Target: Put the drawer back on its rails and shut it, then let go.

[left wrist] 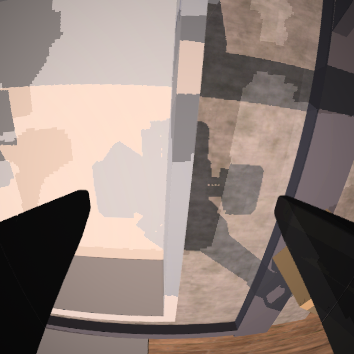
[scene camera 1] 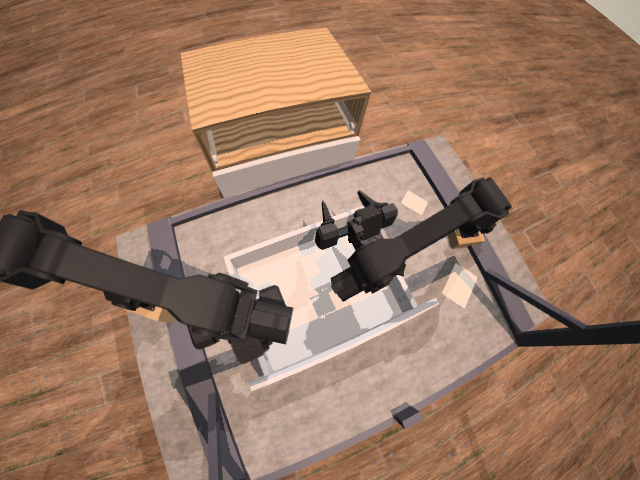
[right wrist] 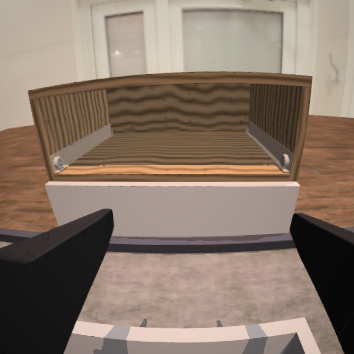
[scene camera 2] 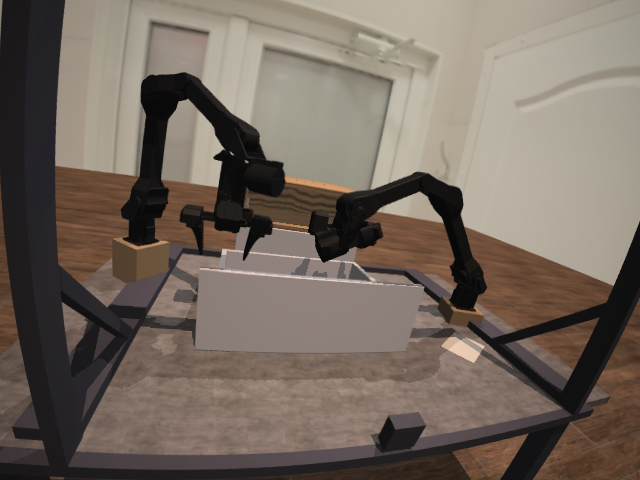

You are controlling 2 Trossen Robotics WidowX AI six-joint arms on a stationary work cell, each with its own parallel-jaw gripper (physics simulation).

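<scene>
The white drawer stands upright on the table, apart from the cabinet. The wooden cabinet stands beyond the table's far edge. Its upper bay is open, with a metal rail on each side wall; a white front closes the bay below. My left gripper is open and points down above the drawer's left side wall; scene camera 1 hides its fingers. My right gripper is open above the drawer's back wall, its fingers towards the cabinet.
A dark block sits at the near table edge. A pale square lies right of the drawer. Dark frame bars border the table, with slanted braces at the near corners. The arms stand on wooden blocks at both sides.
</scene>
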